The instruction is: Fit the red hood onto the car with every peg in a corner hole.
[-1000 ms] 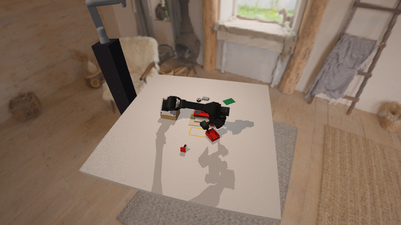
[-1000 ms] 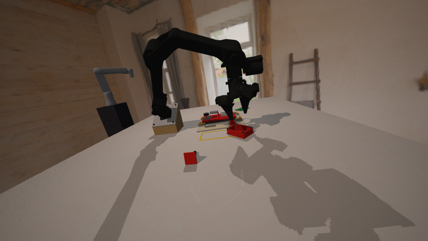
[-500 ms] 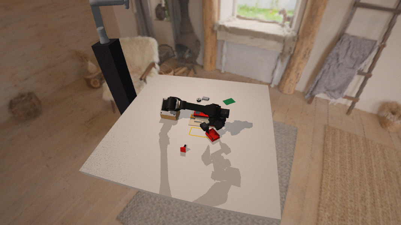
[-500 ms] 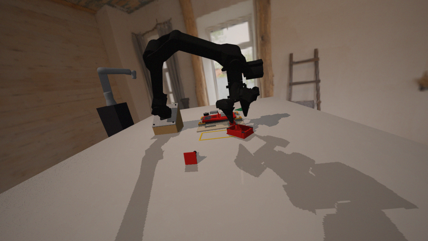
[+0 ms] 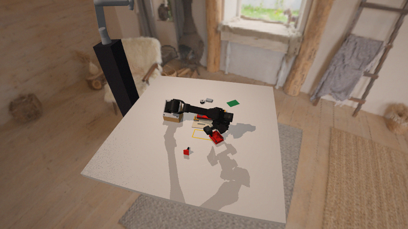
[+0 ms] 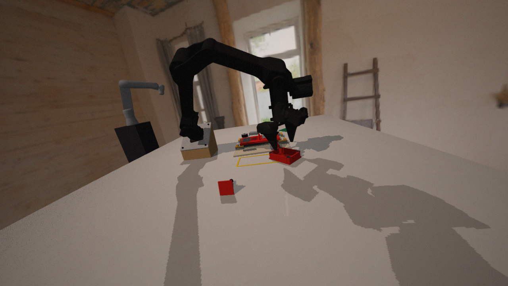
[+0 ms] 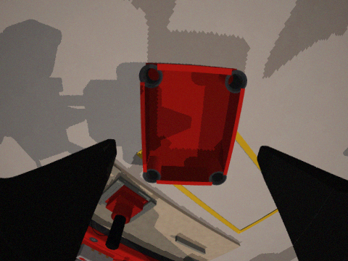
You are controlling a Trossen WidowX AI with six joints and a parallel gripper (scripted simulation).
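My gripper tip is now 4 cm above the red hood. The rest, counted from my gripper tip: jig 21 cm to the left, 7 cm behind, 4 cm below; then green patch 43 cm to the left, 12 cm ahead, 5 cm below.
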